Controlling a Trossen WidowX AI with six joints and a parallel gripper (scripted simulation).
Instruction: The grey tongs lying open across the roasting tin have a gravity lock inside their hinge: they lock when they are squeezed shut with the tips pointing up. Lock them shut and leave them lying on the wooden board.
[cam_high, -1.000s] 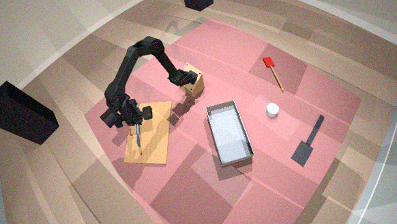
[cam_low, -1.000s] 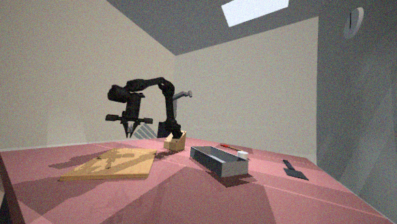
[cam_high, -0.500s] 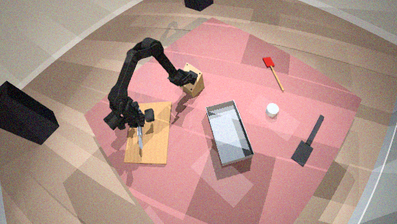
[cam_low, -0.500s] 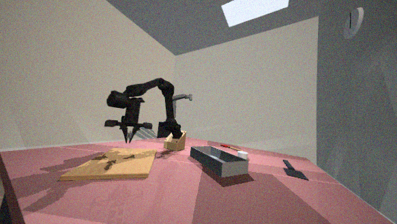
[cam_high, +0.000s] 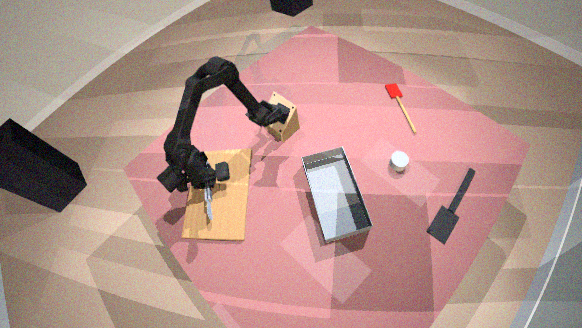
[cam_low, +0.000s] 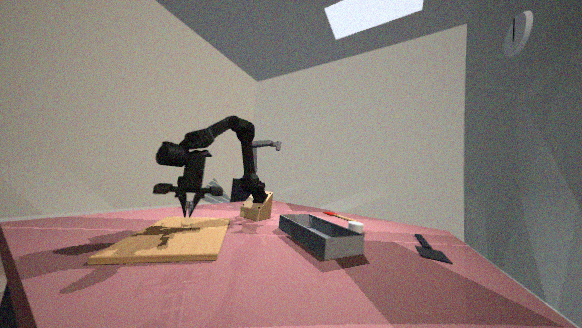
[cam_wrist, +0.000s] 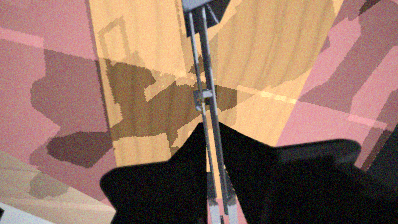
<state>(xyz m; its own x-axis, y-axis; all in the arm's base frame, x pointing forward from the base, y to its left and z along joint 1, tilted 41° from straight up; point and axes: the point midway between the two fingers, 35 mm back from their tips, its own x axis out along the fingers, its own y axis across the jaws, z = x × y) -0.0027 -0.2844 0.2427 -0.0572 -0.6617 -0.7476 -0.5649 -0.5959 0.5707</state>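
Now: the wooden board 50 mm below my gripper tip. From my gripper tip the other things lie so: white cylinder: 520 mm to the left, 450 mm ahead, 40 mm below; then grey roasting tin: 340 mm ahead, 270 mm to the left, 30 mm below; then red spatula: 790 mm to the left, 300 mm ahead, 50 mm below.
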